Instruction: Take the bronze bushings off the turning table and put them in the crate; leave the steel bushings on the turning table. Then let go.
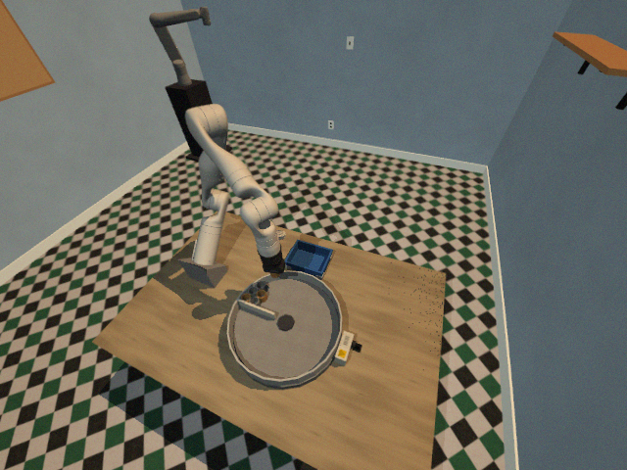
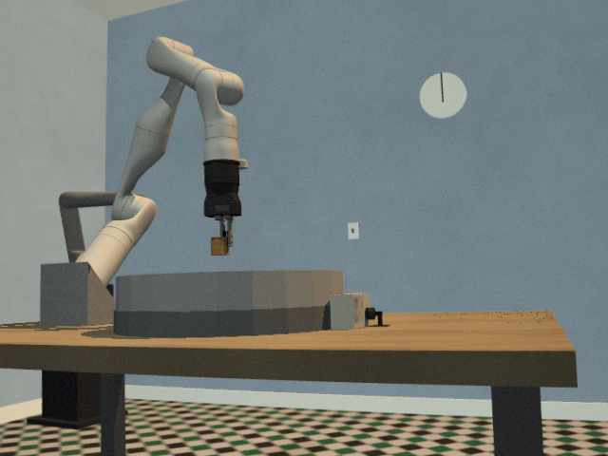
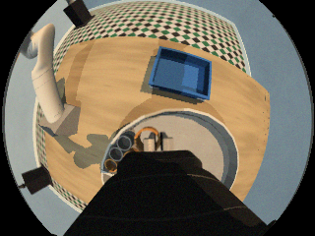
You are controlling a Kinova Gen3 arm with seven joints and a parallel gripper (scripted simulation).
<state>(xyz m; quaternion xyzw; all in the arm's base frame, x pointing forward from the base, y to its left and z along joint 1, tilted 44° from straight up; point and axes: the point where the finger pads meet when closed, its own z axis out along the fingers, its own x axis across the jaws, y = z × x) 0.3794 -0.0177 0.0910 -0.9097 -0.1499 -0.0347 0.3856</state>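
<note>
Right now the blue crate is 20 cm to the left of my hand, 16 cm below it and 3 cm ahead of it. The rest, counted from my hand: grey turning table 13 cm to the right, 13 cm below, 9 cm ahead.
</note>
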